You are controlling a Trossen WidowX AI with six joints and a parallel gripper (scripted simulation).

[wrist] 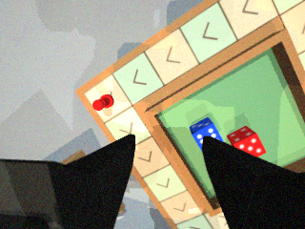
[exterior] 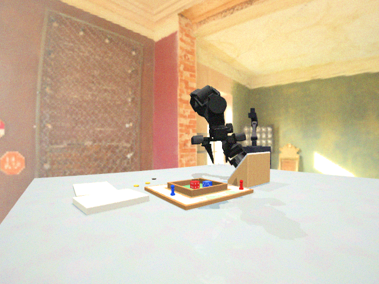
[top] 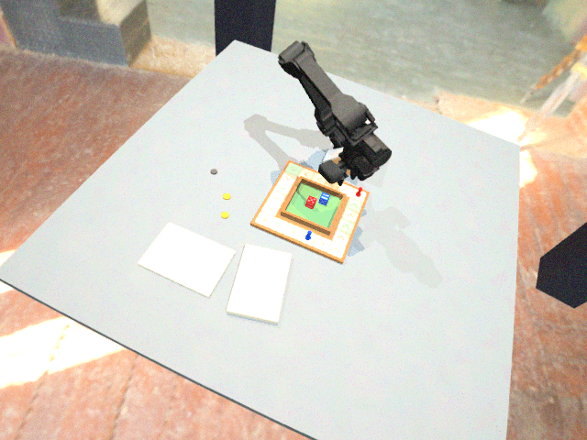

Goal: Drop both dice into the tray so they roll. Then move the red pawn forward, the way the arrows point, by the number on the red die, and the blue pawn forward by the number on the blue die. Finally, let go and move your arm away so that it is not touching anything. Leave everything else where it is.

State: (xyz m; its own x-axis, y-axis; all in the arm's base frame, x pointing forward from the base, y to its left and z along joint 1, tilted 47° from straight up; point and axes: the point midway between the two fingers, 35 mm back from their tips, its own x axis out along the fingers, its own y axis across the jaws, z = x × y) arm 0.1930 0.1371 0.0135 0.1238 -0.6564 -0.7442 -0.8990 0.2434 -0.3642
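Now: the red pawn 8 cm below my gripper tip, 6 cm behind it and 4 cm to the left of it. Round my gripper tip: dark disc (39 cm to the right, 12 cm ahead, 10 cm below); then blue pawn (17 cm ahead, 8 cm below, 2 cm to the right).
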